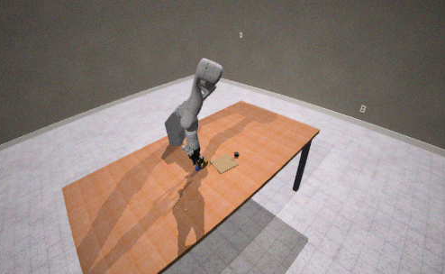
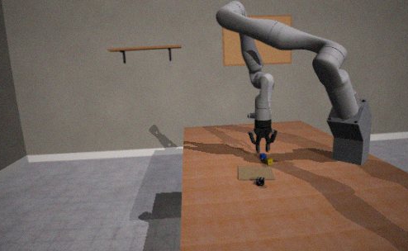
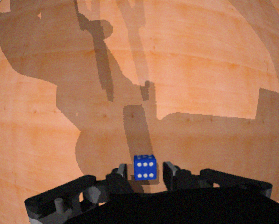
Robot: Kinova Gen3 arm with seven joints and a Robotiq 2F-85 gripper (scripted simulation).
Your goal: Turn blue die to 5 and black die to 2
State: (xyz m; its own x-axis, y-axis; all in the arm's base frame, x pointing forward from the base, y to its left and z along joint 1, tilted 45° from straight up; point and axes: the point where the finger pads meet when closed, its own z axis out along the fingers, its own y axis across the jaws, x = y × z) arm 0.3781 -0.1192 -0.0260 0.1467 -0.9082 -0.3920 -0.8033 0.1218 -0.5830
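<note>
Right now the blue die is 40 mm below my hand. Round my hand: yellow die (20 mm behind, 70 mm to the left, 40 mm below); then tan mat (60 mm ahead, 170 mm to the left, 50 mm below); then black die (60 mm ahead, 280 mm to the left, 40 mm below).
</note>
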